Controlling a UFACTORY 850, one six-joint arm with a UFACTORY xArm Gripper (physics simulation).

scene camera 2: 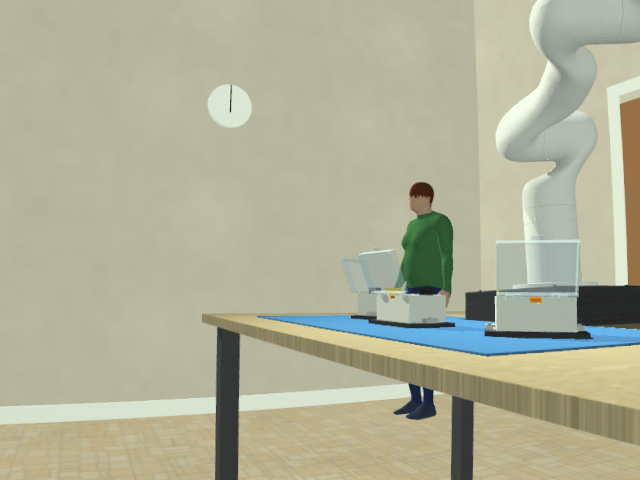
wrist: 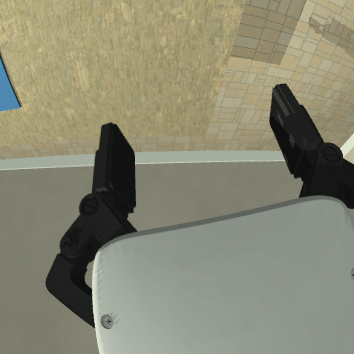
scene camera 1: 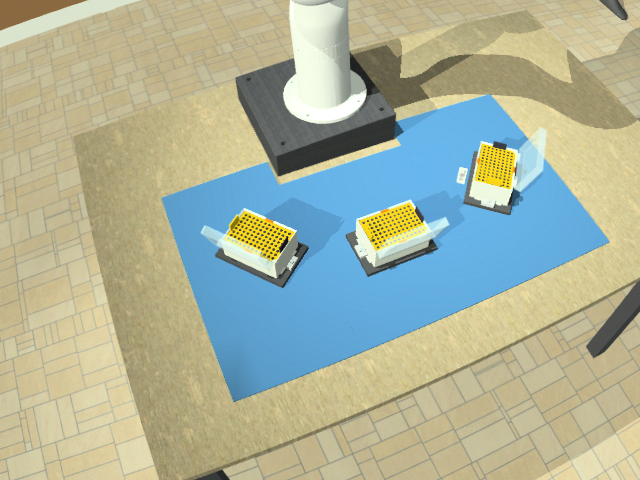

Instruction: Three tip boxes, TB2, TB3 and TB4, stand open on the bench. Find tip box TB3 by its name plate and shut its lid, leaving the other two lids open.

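Observation:
Three white tip boxes with yellow racks stand on dark bases, their clear lids open. The left box (scene camera 1: 261,235) (scene camera 2: 536,316) has its lid (scene camera 1: 211,235) (scene camera 2: 537,266) raised on its front-left side. The middle box (scene camera 1: 391,227) (scene camera 2: 410,308) has its lid (scene camera 1: 438,228) (scene camera 2: 379,269) tilted open to the front right. The right box (scene camera 1: 495,167) (scene camera 2: 366,304) has its lid (scene camera 1: 533,159) (scene camera 2: 353,274) open to the right. I cannot read any name plate, so I cannot tell which is TB3. My gripper (wrist: 197,117) is open and empty, away from the boxes; no box shows in the wrist view.
The boxes stand on a blue mat (scene camera 1: 310,320) (scene camera 2: 465,343) on the bench (scene camera 1: 124,310) (scene camera 2: 361,353). A small white piece (scene camera 1: 462,175) lies left of the right box. The arm's dark base block (scene camera 1: 336,147) is behind the mat. A person in green (scene camera 2: 428,253) stands beyond the bench.

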